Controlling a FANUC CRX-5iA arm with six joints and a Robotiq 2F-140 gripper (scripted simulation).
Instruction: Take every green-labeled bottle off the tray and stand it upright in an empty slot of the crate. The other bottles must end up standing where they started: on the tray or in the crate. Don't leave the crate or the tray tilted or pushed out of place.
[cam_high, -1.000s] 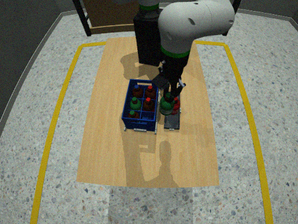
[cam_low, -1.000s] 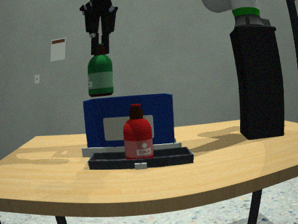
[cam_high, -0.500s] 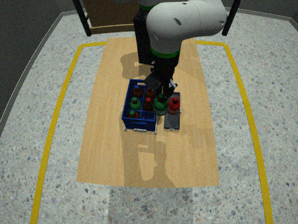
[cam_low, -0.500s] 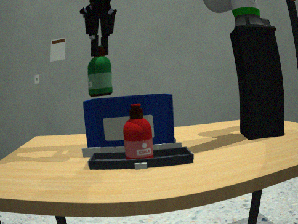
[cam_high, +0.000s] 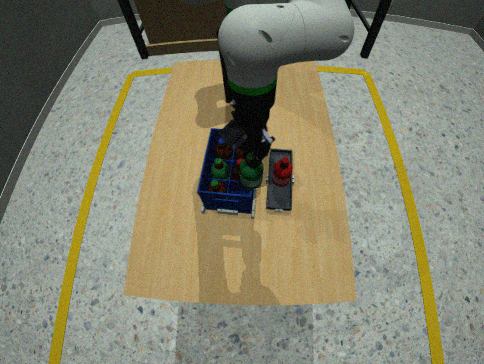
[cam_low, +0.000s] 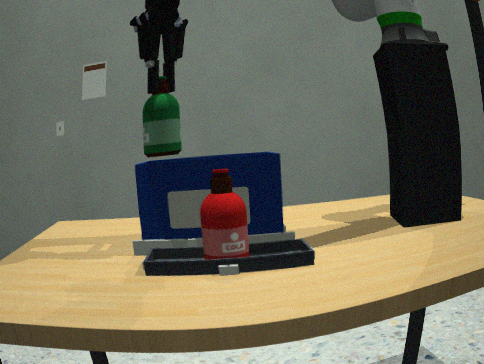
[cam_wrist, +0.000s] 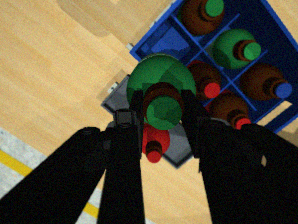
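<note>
The blue crate is 10 cm behind my hand, 7 cm to the right of it and 26 cm below it. Round my hand: red cola bottle (8 cm behind, 13 cm to the left, 26 cm below); tray (8 cm behind, 13 cm to the left, 33 cm below).
</note>
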